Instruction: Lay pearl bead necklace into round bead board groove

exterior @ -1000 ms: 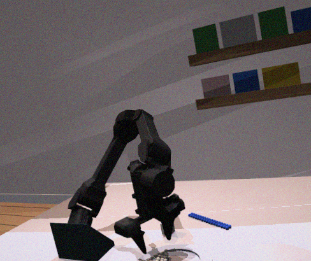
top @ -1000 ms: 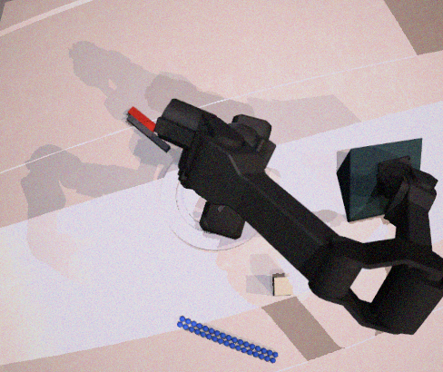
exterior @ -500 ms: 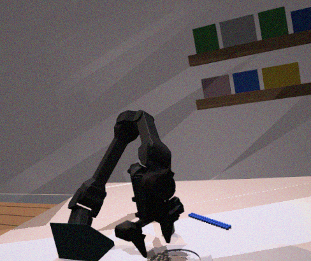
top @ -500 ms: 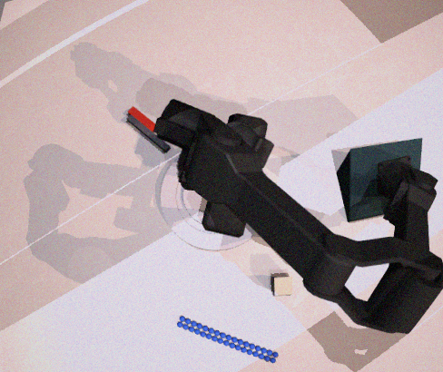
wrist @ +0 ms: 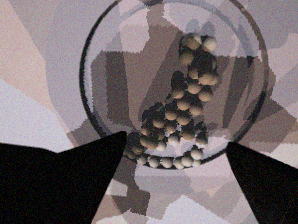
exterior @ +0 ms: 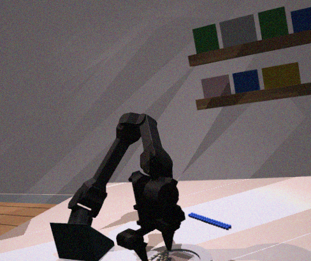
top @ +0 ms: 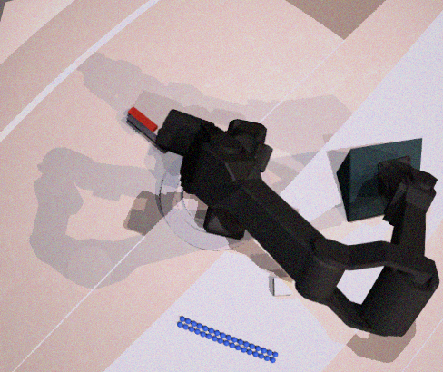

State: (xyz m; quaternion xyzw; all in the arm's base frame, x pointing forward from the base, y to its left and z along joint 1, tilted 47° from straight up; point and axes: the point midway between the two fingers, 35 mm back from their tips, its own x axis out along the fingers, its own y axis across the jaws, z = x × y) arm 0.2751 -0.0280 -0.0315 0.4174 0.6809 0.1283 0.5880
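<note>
The round bead board is 40 mm ahead of my gripper tip, 10 mm to the right of it and 10 mm below it. From my gripper tip the other things lie so: small beige cube 180 mm to the left, 40 mm behind; then grey block 170 mm to the right, 150 mm ahead, 20 mm below.
</note>
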